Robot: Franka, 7 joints.
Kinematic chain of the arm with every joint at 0, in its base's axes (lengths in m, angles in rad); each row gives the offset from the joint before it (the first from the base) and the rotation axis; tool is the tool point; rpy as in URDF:
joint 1: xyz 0 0 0.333 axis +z
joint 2: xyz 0 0 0 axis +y
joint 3: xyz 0 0 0.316 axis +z
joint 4: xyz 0.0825 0 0 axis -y
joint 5: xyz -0.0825 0 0.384 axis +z
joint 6: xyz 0 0 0 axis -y
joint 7: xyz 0.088 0 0 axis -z
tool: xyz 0 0 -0.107 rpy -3.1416 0 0
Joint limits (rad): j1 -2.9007..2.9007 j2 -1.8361..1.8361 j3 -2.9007..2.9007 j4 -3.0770..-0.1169 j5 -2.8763..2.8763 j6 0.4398..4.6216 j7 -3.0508..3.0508
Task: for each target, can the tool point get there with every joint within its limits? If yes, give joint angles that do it. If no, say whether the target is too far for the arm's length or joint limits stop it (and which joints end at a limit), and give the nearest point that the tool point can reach.
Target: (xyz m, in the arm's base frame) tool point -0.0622 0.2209 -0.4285
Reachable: no: joint limits stop it (at a limit: joint 2) | nearest point -0.0639 0.2269 -0.3586 | short by 0.070 m
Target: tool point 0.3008 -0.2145 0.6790
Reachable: yes | joints -0.4894 -0.6399 -0.3055 -2.3523 1.7877 1.5668 -1.5331
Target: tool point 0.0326 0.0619 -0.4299
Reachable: no: joint limits stop it (at a limit: joint 2) | nearest point 0.0491 0.0933 -0.3301 | short by 0.106 m
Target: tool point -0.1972 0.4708 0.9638
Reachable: yes | joints 2.0890 0.4843 -0.5222 -0.6129 -0.1860 3.6194 2.4753
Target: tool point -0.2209 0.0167 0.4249
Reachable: yes | joints 1.8001 -1.1864 0.5772 -2.8215 -2.1209 4.1612 -0.0686
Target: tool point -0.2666 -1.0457 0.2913
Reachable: no: too far | nearest point -0.2118 -0.8307 0.2999 | short by 0.222 m
